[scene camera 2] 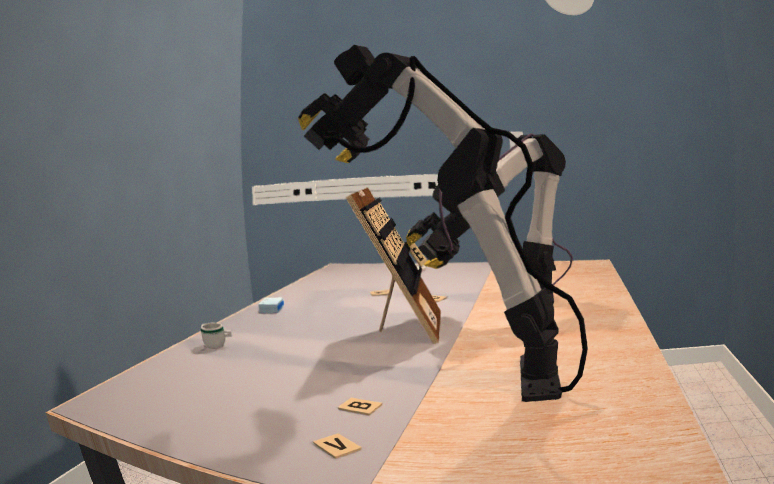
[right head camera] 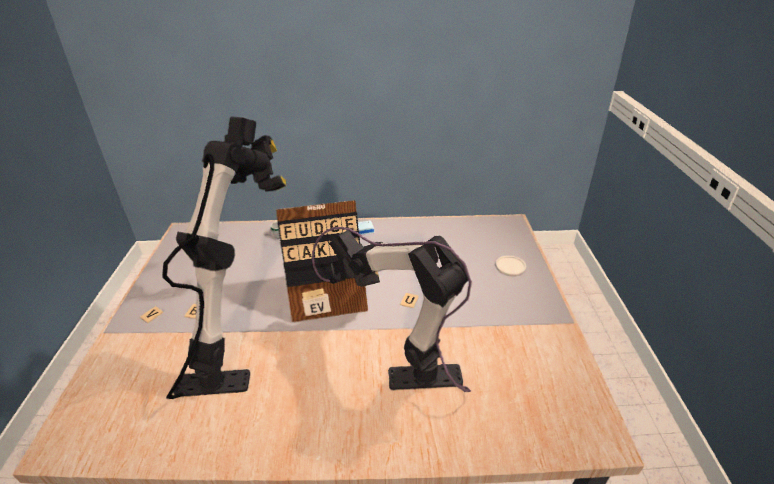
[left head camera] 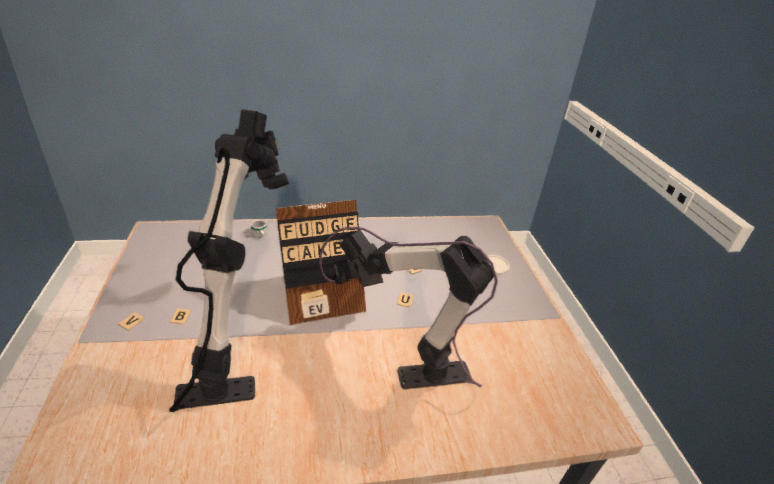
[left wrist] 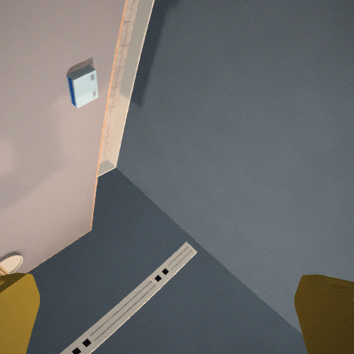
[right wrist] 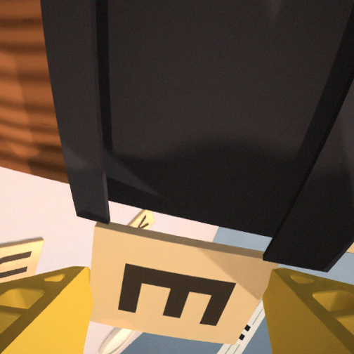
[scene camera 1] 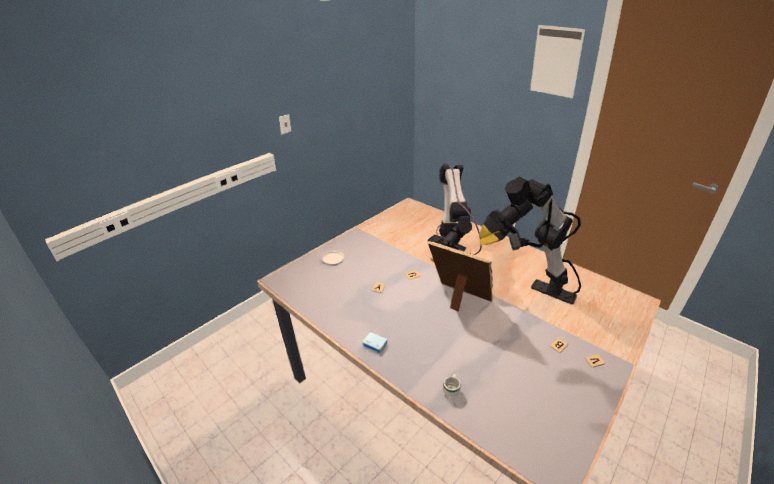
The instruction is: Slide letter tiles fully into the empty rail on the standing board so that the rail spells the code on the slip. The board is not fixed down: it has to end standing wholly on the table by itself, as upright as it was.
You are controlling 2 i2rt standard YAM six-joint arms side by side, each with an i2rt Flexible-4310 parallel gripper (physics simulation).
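Observation:
The board stands leaning on its rear strut; its slip reads EV. The bottom rail shows no tile. My right gripper is shut on the E tile at the rail's open right end; the tile's leading edge meets the rail mouth, and I cannot tell whether it is inside. The V tile and B tile lie at left in the left head view. My left gripper is open, high up.
The U tile and Y tile lie right of the board in the head views. A mug, a blue box and a dish stand farther back.

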